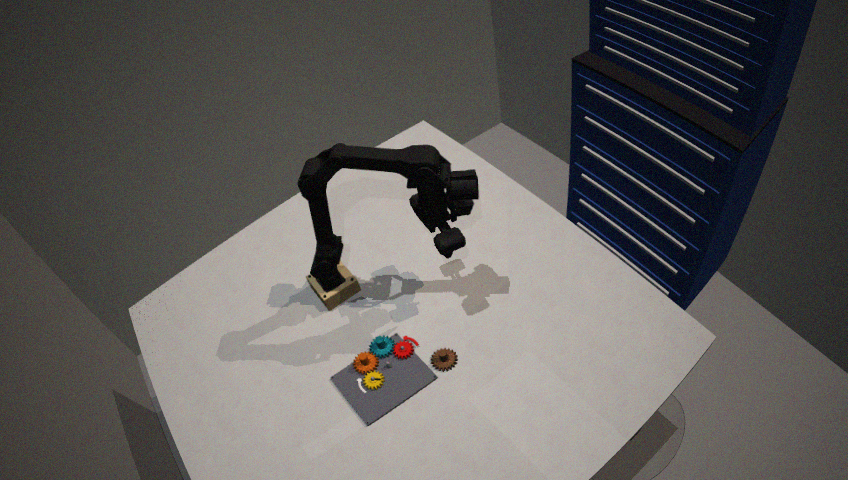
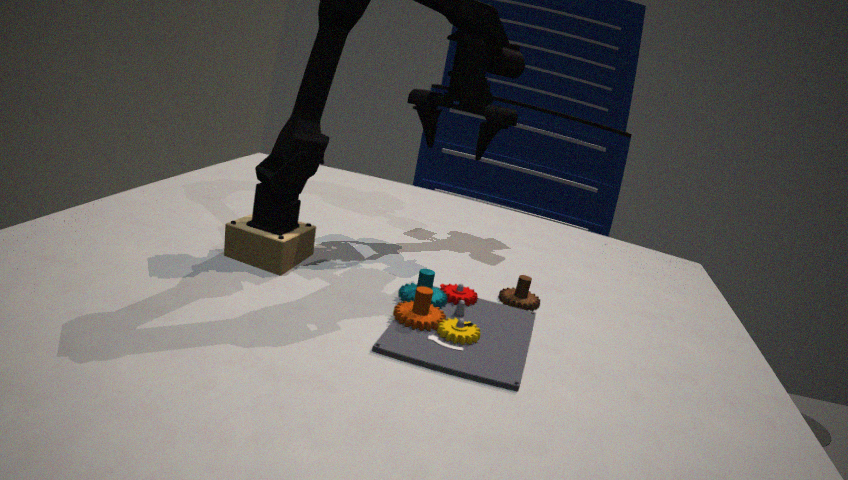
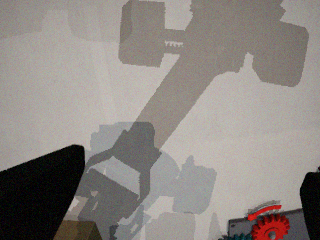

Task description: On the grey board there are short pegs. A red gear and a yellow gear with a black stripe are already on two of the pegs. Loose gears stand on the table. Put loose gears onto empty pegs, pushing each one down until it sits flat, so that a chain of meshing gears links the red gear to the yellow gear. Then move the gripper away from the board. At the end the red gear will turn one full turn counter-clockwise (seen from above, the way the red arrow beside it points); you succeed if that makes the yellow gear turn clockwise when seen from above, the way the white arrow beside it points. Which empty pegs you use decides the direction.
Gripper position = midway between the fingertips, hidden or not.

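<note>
The gripper (image 2: 453, 153), (image 1: 440, 244), (image 3: 199, 172) is open and holds nothing. Present too: an orange gear (image 2: 421, 314), which is out of frame in image 3; a teal gear (image 2: 426, 276); a yellow gear (image 2: 447, 328).
</note>
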